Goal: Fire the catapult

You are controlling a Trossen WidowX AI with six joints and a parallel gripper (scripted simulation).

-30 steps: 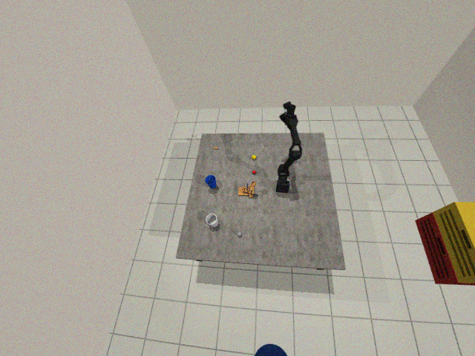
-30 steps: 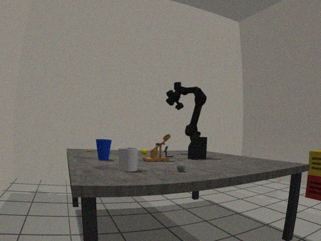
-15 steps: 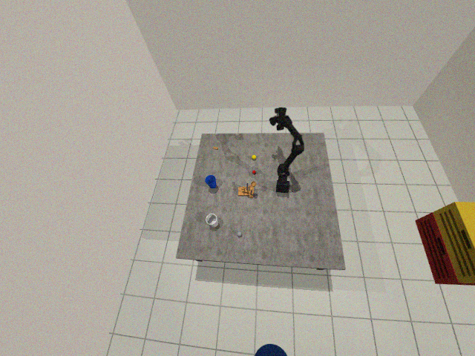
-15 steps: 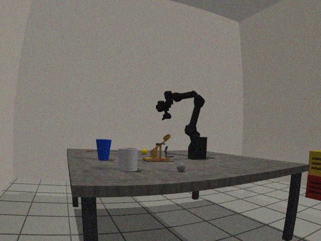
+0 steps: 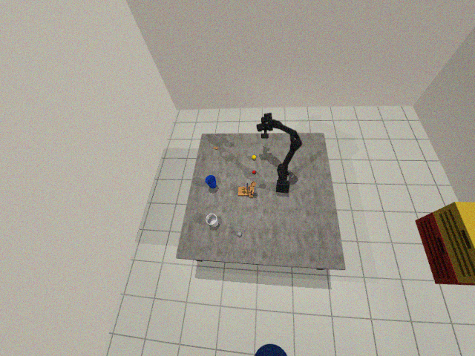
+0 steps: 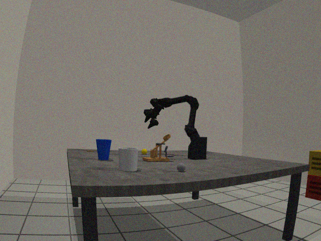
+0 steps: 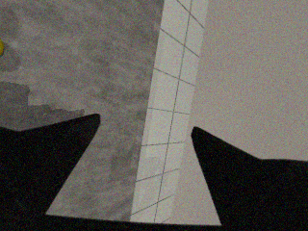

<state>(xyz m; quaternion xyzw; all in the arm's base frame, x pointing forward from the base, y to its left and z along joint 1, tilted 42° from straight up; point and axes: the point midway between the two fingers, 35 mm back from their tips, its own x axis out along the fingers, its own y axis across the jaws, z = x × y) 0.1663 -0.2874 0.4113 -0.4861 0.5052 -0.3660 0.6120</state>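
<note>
My gripper tip is 12 cm short of the wooden catapult, 55 cm to the right of it and 15 cm above it. From my gripper tip the other things lie so: yellow ball 8 cm ahead, 17 cm to the left, 20 cm below; then small orange piece 48 cm ahead, 3 cm to the left, 22 cm below; then red ball 8 cm ahead, 34 cm to the left, 21 cm below.
</note>
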